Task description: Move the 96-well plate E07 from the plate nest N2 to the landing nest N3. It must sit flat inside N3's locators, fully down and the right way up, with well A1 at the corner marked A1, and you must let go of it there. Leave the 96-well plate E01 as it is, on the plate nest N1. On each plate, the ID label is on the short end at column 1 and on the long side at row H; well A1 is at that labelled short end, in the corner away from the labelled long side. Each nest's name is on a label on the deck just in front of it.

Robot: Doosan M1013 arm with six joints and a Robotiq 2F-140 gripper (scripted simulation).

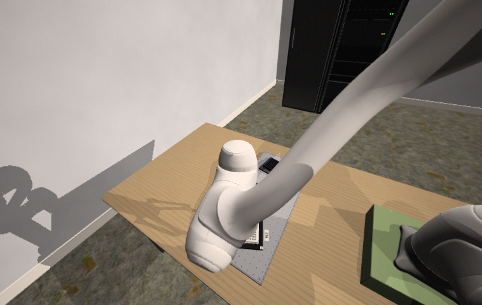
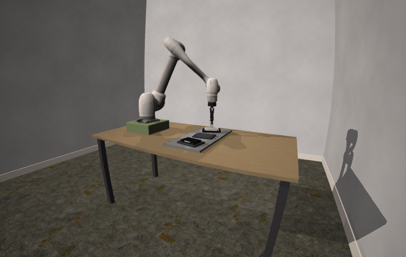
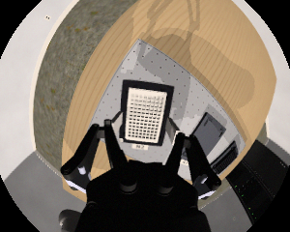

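My gripper is now 40 mm above the white 96-well plate E07. Also, from my hand: landing nest N3 (200 mm to the right, 60 mm below, 60 mm ahead); n2 label (80 mm behind, 60 mm to the right, 60 mm below); plate nest N2 (60 mm below).
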